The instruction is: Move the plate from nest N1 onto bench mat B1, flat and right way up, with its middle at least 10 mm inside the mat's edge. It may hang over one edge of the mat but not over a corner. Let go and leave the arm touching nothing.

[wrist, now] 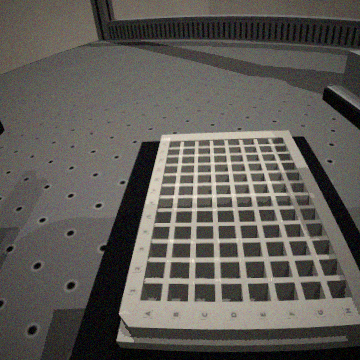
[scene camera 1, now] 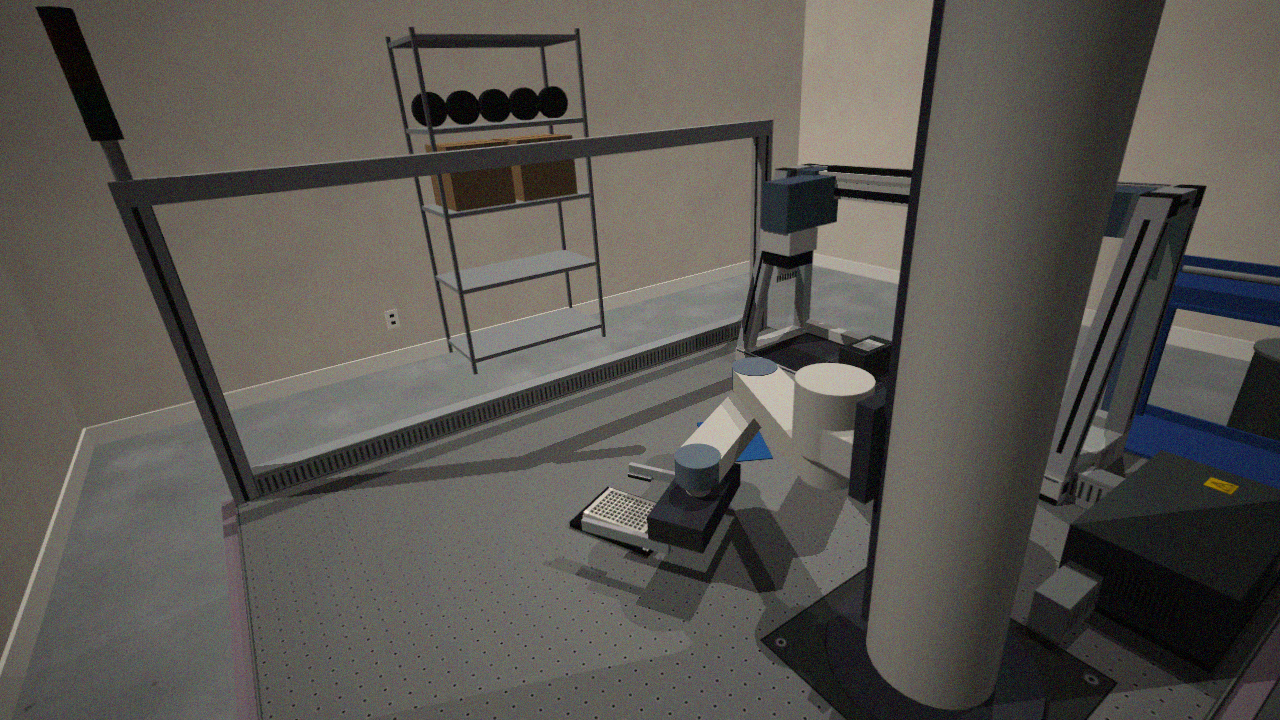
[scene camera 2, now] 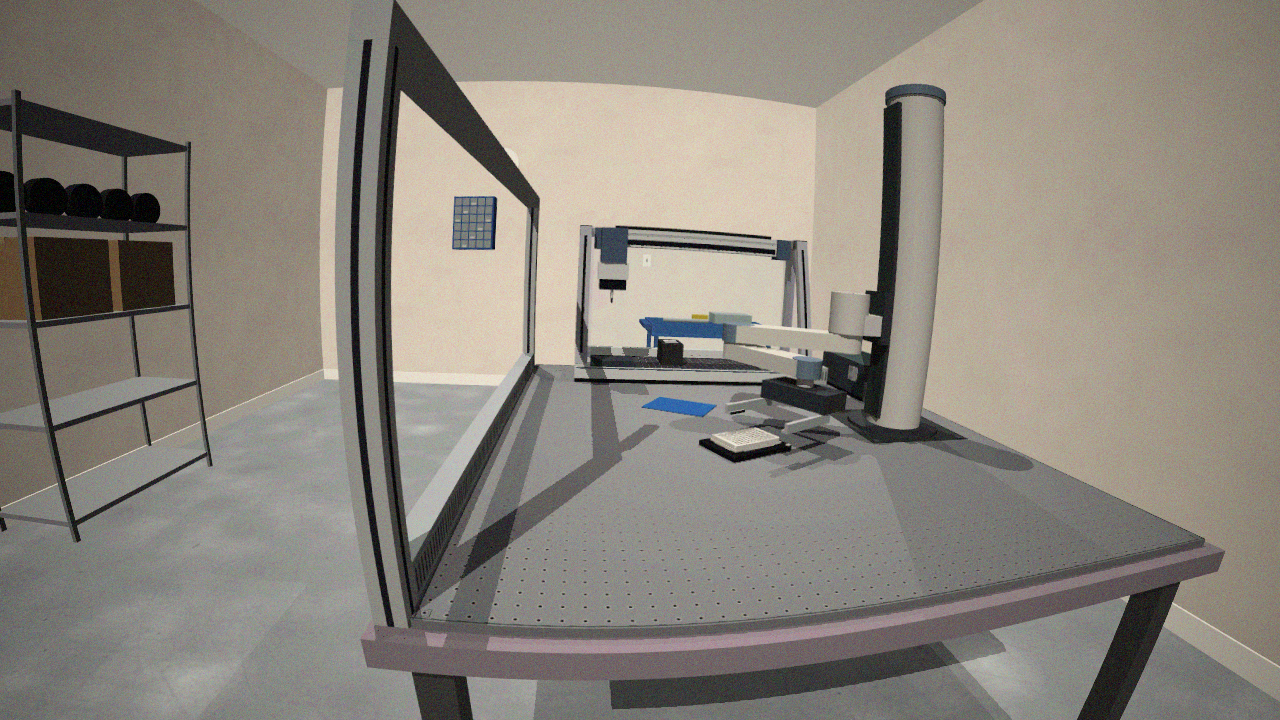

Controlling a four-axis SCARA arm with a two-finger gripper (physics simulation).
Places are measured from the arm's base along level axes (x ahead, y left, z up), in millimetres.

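Pixels of known places: gripper, fingertip midpoint: [wrist: 156,86] [scene camera 1: 608,494] [scene camera 2: 754,418]; arm's base at its link origin: [scene camera 1: 926,666] [scene camera 2: 891,428].
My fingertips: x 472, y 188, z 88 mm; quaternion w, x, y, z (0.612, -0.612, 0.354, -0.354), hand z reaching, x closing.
Note:
Ahead of a thing's pixels: the offset from my fingertips to its top centre. "spot": to the spot under its first point. Level surfaces: height alone.
The pale plate {2 mm ahead, 33 mm right, 49 mm down} [scene camera 1: 619,508] [scene camera 2: 747,438] [wrist: 220,210] with its grid of square wells lies flat and right way up in the black nest N1 {spot: 41 mm ahead, 44 mm left, 63 mm down} [scene camera 1: 577,522] [scene camera 2: 714,447] [wrist: 131,200]. My gripper [scene camera 1: 605,494] [scene camera 2: 758,417] [wrist: 156,86] is open and empty, above the level of the plate, with its fingers spread wide. In the wrist view the fingertips show at the left and right edges, and the plate lies low, right of centre. The blue bench mat B1 {73 mm down} [scene camera 1: 756,445] [scene camera 2: 678,406] lies flat behind the nest; the arm hides part of it in scene camera 1.
The arm's thick column [scene camera 1: 1002,358] [scene camera 2: 917,268] stands on a dark base plate at the right. A gantry frame [scene camera 2: 698,377] stands at the back of the table, with a small black block {spot: 70 mm ahead, 704 mm right, 23 mm up} [scene camera 2: 669,350] in it. A dark metal frame [scene camera 1: 447,162] [scene camera 2: 368,358] runs along the table's left side.

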